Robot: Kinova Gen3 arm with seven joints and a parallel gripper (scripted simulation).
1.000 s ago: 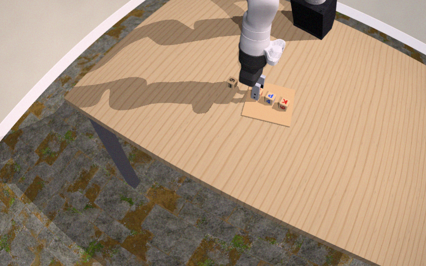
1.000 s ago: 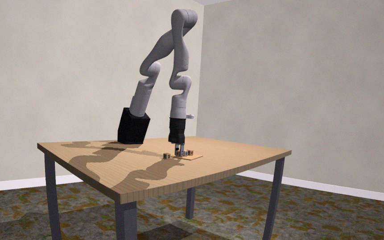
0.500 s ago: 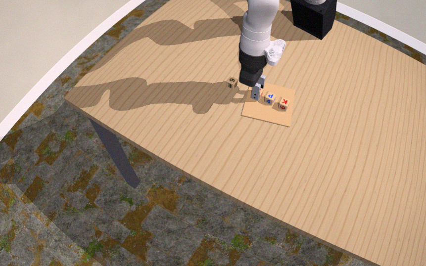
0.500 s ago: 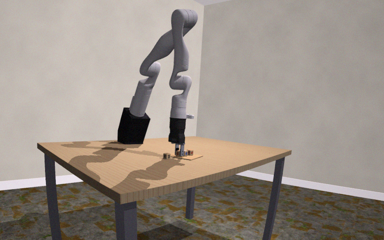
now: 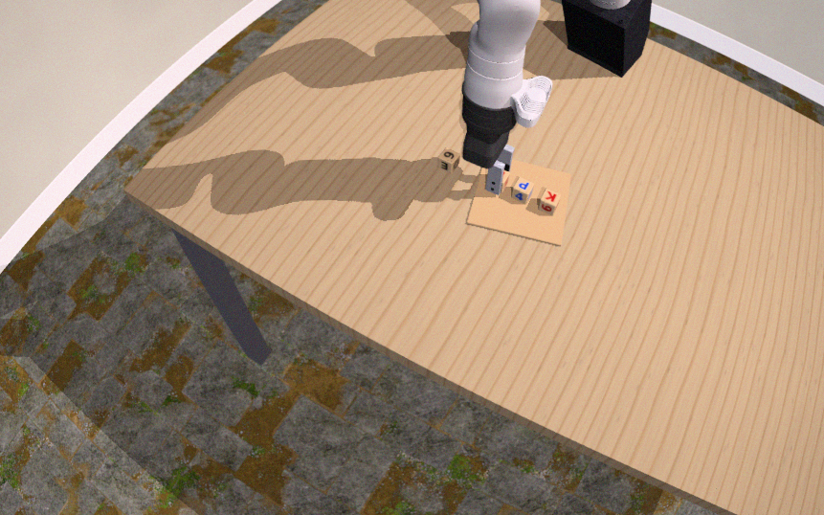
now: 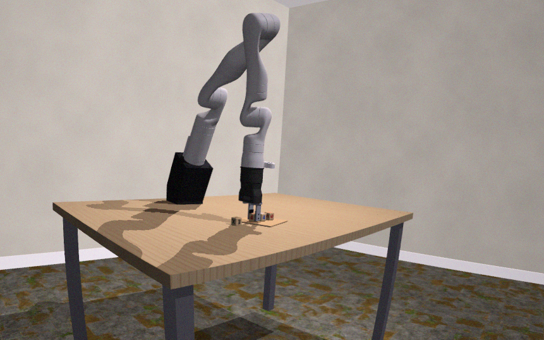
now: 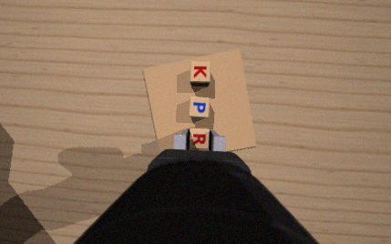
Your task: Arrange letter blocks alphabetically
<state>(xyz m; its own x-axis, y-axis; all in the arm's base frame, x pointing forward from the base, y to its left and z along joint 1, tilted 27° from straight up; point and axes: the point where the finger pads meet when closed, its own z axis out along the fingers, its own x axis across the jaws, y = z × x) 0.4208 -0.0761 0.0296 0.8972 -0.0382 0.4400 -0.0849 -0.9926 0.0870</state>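
Now: the tan mat 4 cm to the left of my hand and 2 cm below it. The rest, counted from my hand: block: 8 cm to the right, 1 cm below, 1 cm behind.
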